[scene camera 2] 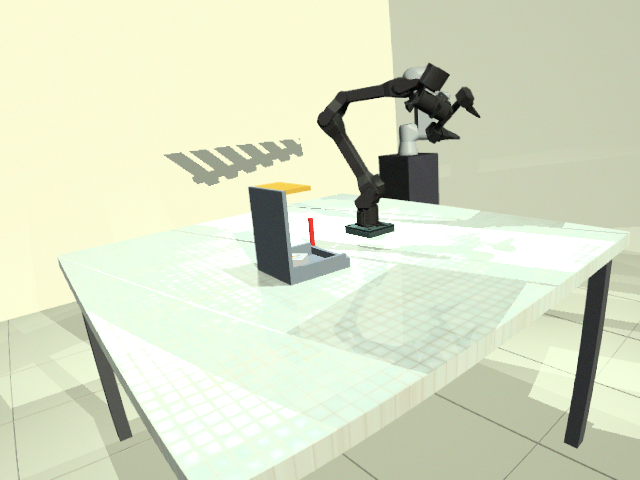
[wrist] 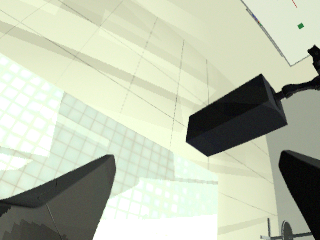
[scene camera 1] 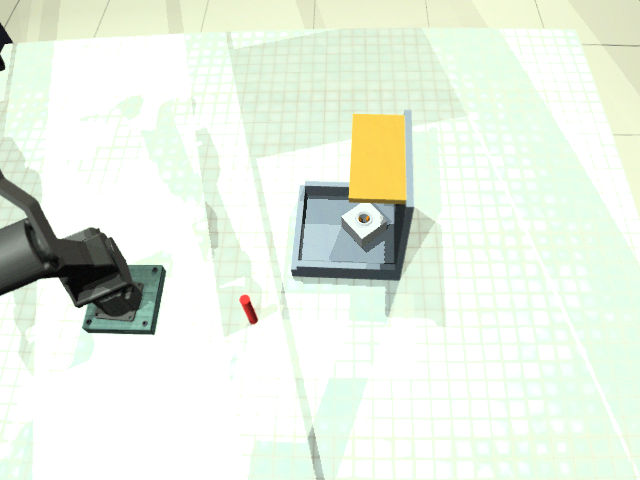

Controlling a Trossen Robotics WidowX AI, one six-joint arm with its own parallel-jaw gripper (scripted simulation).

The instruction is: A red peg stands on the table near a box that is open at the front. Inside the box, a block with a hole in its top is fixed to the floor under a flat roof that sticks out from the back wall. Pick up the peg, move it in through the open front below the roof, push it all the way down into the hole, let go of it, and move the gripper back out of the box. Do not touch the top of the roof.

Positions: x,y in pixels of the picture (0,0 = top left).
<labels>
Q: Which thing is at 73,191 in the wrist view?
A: My gripper.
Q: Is my gripper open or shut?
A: Open.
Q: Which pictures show my gripper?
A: Scene camera 2 and the wrist view only.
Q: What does my gripper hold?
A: Nothing.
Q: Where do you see a back wall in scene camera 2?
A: At 269,214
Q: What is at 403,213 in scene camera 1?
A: A back wall.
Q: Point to a roof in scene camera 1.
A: At 377,170
</labels>
